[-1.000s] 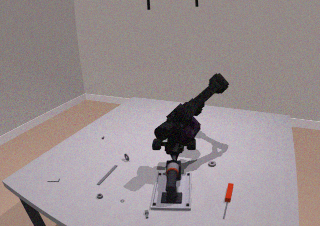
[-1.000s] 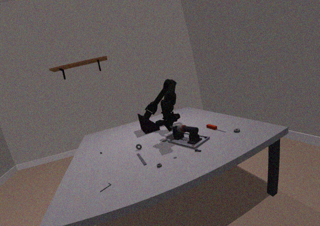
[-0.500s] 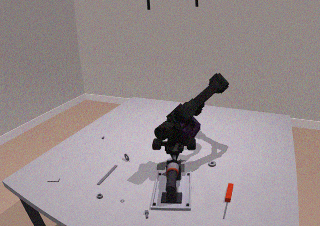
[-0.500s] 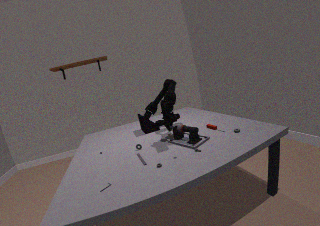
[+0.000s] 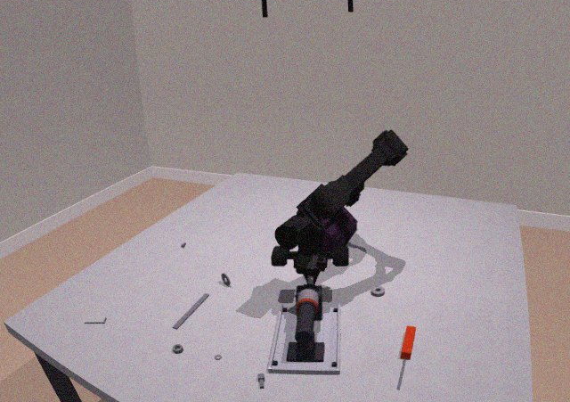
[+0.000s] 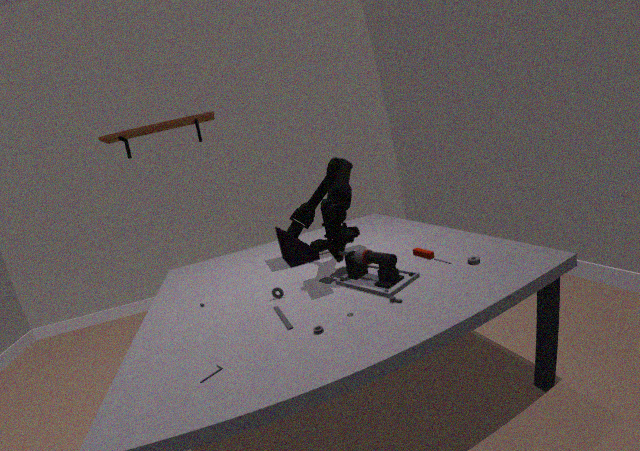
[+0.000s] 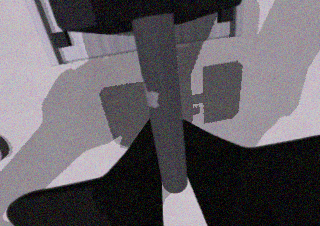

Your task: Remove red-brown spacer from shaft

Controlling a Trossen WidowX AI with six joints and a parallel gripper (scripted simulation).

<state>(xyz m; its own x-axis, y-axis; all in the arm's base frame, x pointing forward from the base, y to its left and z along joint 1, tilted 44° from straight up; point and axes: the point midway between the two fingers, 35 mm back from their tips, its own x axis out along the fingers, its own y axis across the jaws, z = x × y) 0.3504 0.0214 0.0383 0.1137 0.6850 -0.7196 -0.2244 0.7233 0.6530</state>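
The grey shaft lies 7 cm ahead of my gripper tip, 3 cm above it and 2 cm to the left of it. Also, from my gripper tip: flat metal bar: 28 cm to the right, 14 cm ahead, 4 cm below; small bolt: 32 cm ahead, 4 cm below, 1 cm to the right; light grey spacer: 12 cm ahead, 3 cm to the left, 3 cm above.
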